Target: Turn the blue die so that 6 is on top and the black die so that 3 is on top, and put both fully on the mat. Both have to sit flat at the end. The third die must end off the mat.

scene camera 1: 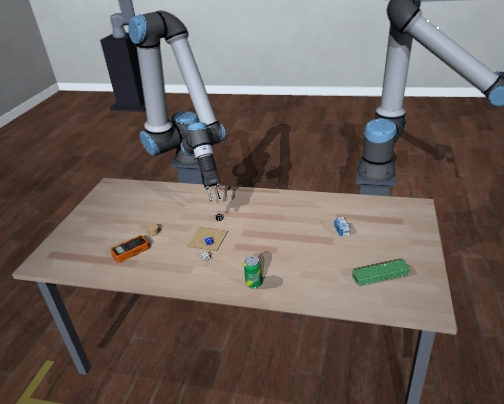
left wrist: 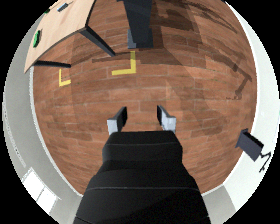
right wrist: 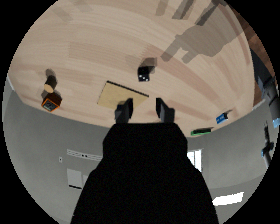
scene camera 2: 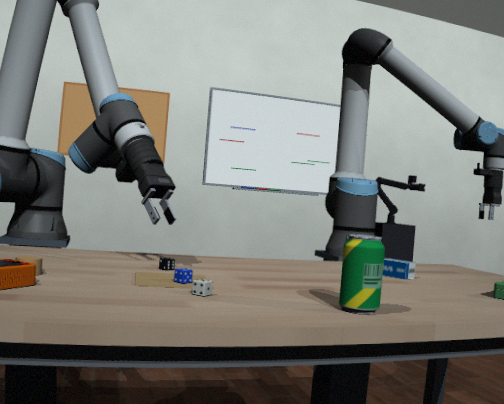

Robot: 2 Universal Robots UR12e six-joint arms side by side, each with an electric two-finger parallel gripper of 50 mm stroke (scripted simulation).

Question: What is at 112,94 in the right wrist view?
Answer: A tan mat.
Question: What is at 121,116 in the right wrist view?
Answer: My right gripper.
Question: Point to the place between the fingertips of my left gripper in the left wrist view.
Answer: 142,112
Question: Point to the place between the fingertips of my right gripper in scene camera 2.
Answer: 164,221
